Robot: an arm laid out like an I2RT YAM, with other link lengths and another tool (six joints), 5 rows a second.
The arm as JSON. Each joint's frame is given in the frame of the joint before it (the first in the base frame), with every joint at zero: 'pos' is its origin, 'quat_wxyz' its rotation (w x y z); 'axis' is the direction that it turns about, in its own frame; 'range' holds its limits. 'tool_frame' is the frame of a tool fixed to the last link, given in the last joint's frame.
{
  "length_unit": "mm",
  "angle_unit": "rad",
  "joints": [
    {
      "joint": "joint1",
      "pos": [
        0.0,
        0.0,
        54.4
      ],
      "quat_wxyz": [
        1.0,
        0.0,
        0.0,
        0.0
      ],
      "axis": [
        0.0,
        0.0,
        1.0
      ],
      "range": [
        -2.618,
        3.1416
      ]
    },
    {
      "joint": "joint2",
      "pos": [
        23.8,
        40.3,
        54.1
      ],
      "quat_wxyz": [
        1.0,
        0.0,
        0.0,
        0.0
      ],
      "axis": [
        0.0,
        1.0,
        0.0
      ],
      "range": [
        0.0,
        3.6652
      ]
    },
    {
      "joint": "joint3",
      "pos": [
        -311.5,
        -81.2,
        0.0
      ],
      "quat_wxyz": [
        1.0,
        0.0,
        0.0,
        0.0
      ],
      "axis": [
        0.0,
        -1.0,
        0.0
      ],
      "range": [
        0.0,
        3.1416
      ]
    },
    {
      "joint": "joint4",
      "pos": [
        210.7,
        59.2,
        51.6
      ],
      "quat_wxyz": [
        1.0,
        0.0,
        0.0,
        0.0
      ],
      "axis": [
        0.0,
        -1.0,
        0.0
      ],
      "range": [
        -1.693,
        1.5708
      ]
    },
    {
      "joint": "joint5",
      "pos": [
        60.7,
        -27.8,
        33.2
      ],
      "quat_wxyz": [
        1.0,
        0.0,
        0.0,
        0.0
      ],
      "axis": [
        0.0,
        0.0,
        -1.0
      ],
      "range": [
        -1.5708,
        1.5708
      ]
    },
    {
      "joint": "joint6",
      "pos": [
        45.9,
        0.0,
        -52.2
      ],
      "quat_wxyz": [
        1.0,
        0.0,
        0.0,
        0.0
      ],
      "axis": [
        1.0,
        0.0,
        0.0
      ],
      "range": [
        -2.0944,
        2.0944
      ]
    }
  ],
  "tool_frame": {
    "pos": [
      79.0,
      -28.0,
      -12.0
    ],
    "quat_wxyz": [
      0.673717,
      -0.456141,
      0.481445,
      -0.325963
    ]
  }
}
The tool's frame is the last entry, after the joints.
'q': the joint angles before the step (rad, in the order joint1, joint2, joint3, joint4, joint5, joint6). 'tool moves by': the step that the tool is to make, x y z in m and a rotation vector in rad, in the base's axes. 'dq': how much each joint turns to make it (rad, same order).
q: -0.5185 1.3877 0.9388 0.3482 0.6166 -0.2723
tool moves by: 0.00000 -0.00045 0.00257 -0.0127 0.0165 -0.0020
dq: 0.0000 0.0005 0.0054 0.0006 0.0039 -0.0232
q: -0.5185 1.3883 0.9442 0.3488 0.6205 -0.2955
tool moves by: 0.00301 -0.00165 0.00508 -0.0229 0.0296 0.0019
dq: 0.0010 0.0090 0.0175 0.0018 0.0023 -0.0424
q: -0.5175 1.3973 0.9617 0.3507 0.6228 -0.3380
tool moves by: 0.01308 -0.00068 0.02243 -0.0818 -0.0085 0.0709
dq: -0.0001 0.0055 0.0336 0.0662 -0.0684 -0.0836
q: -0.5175 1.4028 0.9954 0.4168 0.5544 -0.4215
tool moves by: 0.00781 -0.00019 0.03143 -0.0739 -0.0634 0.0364
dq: 0.0005 0.0026 0.0639 0.0485 -0.0379 -0.0355
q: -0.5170 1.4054 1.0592 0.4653 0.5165 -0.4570
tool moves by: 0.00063 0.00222 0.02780 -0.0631 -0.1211 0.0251
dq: 0.0000 -0.0060 0.0293 0.0960 -0.0237 0.0109
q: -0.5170 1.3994 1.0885 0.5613 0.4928 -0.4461
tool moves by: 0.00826 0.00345 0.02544 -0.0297 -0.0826 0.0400
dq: 0.0149 0.0125 0.0735 0.0146 -0.0200 0.0236
